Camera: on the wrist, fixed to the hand. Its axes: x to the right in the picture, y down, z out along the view.
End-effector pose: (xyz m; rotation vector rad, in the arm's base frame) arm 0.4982 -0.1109 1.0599 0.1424 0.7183 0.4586
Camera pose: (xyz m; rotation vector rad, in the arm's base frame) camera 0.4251 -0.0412 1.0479 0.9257 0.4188 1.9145
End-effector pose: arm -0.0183 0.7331 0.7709 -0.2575 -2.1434 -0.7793
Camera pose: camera 0.0593 0.7668 0.8274 -1.6268 -1.3356 0.3779
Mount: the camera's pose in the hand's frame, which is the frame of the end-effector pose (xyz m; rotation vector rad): -0.0094 0.0848 -0.0554 0.1719 -0.0849 1.6238
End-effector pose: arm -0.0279 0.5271 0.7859 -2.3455 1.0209 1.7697
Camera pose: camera -0.0257 0.4431 0.8433 0.6672 -2.1270 -1.0554
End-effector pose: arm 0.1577 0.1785 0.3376 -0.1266 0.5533 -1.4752
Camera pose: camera 0.2109 0.2110 0.2572 0.3430 0.2699 0.0790
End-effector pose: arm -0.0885 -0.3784 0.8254 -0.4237 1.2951 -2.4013
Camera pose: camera -0.0885 -0.3764 0.7237 0.4603 0.7605 -1.0313
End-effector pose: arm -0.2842 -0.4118 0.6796 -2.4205 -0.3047 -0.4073
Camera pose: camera -0.2777 -0.5127 0.6686 -1.7615 1.4290 0.4422
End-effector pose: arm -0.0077 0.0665 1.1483 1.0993 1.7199 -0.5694
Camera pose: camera 0.0405 0.1463 1.1890 2.0609 0.2905 0.2972
